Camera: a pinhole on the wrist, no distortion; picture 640 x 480 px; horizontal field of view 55.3 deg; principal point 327.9 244.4 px. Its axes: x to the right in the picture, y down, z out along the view. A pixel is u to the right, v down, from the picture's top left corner.
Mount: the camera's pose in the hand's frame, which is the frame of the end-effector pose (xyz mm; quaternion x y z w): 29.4 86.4 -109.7 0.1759 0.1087 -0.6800 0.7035
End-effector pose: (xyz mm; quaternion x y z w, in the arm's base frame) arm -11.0 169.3 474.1 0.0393 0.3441 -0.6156 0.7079
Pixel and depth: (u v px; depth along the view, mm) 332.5 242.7 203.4
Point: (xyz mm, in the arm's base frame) 26.4 124.5 523.8
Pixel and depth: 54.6 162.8 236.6
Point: 133.1 144.8 566.3
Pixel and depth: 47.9 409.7 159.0
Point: 101.2 112.0 463.4
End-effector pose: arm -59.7 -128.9 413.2 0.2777 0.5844 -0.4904 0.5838
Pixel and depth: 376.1 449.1 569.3
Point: -78.1 -606.4 359.8
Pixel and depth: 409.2 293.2 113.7
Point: -44.1 -116.5 376.5
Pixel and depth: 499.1 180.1 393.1
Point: -123.3 -363.0 526.8
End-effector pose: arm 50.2 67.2 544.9 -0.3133 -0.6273 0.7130 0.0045
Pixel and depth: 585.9 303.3 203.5
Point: -26.9 57.2 595.1
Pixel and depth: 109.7 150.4 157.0
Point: 64.1 -1.0 482.9
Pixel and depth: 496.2 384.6 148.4
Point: -1.7 78.3 530.3
